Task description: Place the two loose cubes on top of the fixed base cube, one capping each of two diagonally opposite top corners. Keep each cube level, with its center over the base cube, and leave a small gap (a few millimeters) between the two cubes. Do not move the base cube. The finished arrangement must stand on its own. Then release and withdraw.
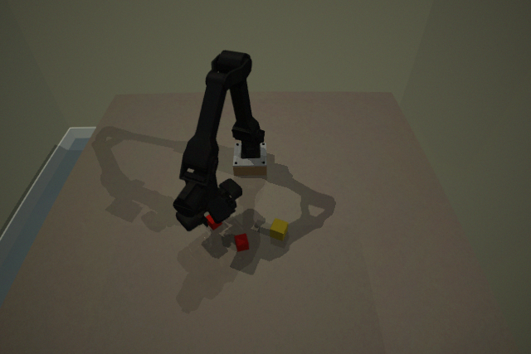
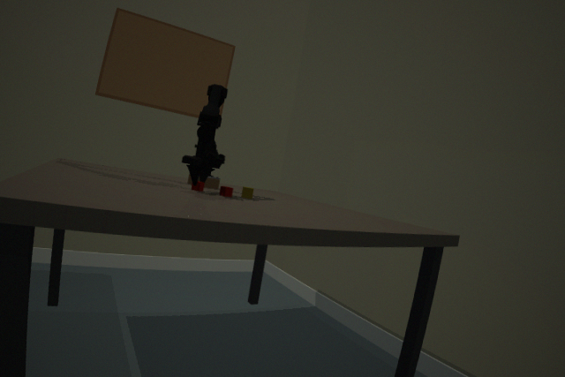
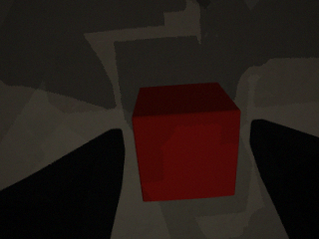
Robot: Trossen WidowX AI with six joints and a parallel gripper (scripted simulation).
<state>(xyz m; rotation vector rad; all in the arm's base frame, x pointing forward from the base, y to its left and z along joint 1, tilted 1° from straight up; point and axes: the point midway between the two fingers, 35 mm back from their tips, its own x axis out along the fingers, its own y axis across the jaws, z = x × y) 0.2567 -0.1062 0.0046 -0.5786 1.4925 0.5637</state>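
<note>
Right now the yellow base cube is 19 cm to the left of my gripper tip and 3 cm ahead of it.
</note>
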